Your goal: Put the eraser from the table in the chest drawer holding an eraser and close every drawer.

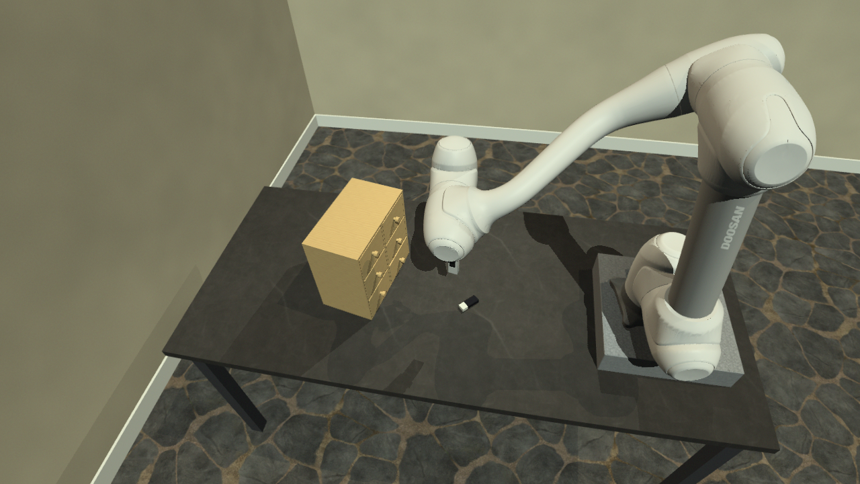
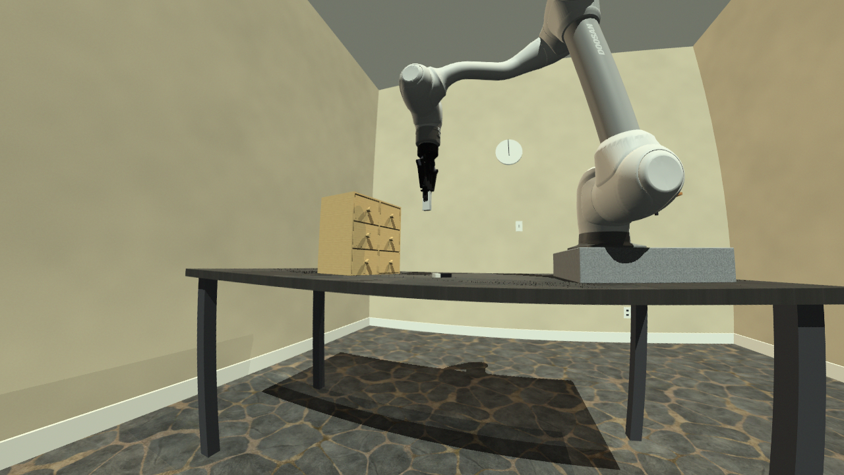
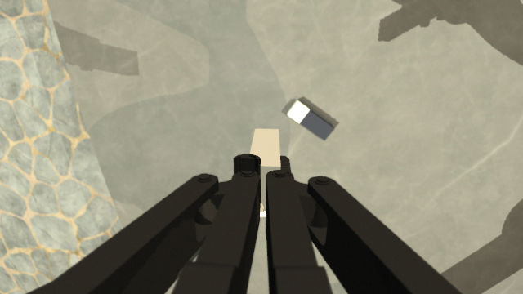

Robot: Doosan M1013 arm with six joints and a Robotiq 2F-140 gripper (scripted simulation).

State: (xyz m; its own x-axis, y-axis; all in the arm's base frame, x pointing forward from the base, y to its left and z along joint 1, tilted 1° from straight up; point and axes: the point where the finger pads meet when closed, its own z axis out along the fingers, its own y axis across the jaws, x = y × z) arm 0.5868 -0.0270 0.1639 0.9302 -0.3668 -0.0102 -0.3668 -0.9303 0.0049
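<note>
The blue eraser lies 28 cm ahead of my hand, 10 cm to the right of it and 25 cm below it.
</note>
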